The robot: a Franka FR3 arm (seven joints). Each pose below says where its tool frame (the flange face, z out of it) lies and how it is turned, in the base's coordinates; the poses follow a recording.
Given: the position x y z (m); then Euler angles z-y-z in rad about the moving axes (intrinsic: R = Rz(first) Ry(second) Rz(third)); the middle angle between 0 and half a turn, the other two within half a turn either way.
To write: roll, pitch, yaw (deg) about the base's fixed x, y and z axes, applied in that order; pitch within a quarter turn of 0, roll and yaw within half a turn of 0; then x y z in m. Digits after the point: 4 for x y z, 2 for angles.
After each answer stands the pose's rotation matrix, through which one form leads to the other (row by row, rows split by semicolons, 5 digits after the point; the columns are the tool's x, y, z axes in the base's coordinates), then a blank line. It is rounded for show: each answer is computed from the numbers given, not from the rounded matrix.
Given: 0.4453, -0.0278, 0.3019, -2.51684, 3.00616, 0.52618
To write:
176.08, 6.70, 5.42, 0.4453, -0.0278, 0.3019
0.98872 0.10214 -0.10951; 0.09378 -0.99246 -0.07897; -0.11676 0.06781 -0.99084

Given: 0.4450, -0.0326, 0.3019, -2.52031, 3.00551, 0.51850
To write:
176.12, 6.77, 5.66, 0.4450, -0.0326, 0.3019
0.98819 0.10633 -0.11031; 0.09793 -0.99206 -0.07897; -0.11783 0.06723 -0.99076

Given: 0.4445, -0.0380, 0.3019, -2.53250, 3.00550, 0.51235
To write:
176.16, 6.79, 5.31, 0.4445, -0.0380, 0.3019
0.98871 0.10031 -0.11127; 0.09198 -0.99273 -0.07762; -0.11825 0.06651 -0.99075

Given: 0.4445, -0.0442, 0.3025, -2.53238, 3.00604, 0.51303
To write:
176.17, 6.76, 5.28, 0.4445, -0.0442, 0.3025
0.98882 0.09973 -0.11083; 0.09146 -0.99280 -0.07733; -0.11774 0.06633 -0.99083

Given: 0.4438, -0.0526, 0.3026, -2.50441, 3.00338, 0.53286
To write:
175.96, 6.82, 5.74, 0.4438, -0.0526, 0.3026
0.98796 0.10803 -0.11074; 0.09925 -0.99168 -0.08197; -0.11867 0.06999 -0.99046

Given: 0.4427, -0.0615, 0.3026, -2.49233, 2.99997, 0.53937
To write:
175.81, 6.96, 6.04, 0.4427, -0.0615, 0.3026
0.98713 0.11377 -0.11243; 0.10448 -0.99086 -0.08534; -0.12111 0.07249 -0.98999

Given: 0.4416, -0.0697, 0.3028, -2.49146, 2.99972, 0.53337
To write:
175.85, 6.99, 6.44, 0.4416, -0.0697, 0.3028
0.98630 0.12056 -0.11255; 0.11126 -0.99010 -0.08559; -0.12176 0.07189 -0.98995

